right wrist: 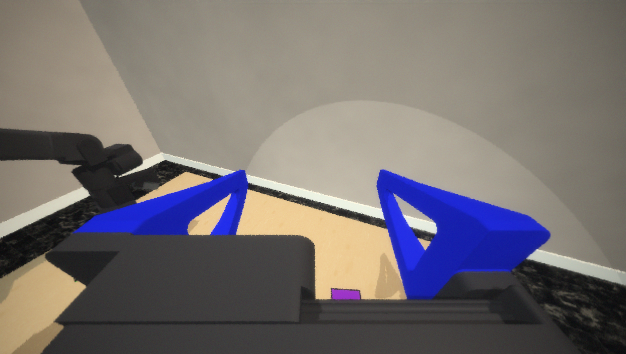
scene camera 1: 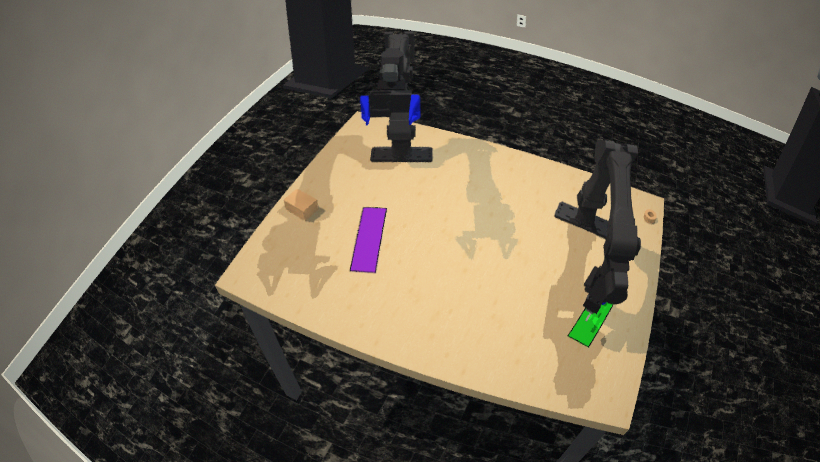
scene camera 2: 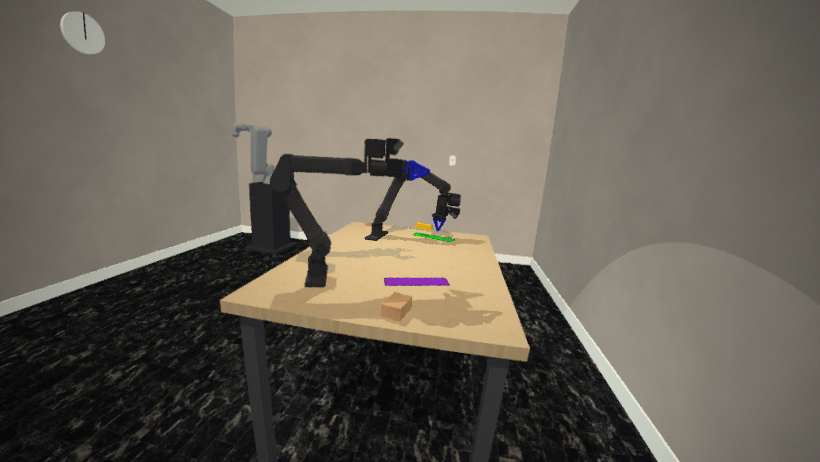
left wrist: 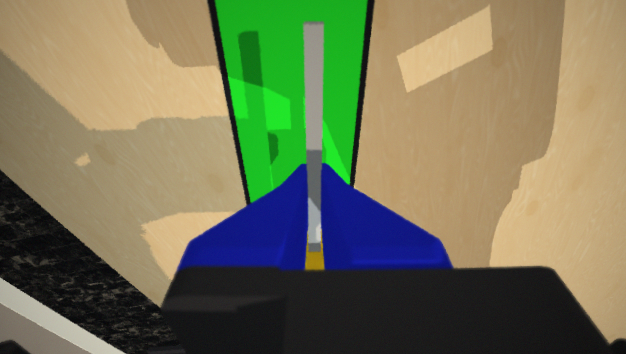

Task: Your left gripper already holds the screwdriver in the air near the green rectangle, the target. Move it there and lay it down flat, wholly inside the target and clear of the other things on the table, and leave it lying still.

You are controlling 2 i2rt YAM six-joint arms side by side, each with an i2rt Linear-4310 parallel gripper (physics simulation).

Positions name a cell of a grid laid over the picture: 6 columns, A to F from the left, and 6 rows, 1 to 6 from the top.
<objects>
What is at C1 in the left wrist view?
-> A green rectangle.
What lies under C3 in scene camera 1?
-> An orange-brown block.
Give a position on a purple rectangle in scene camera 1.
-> C4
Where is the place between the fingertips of my right gripper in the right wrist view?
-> C4
</objects>
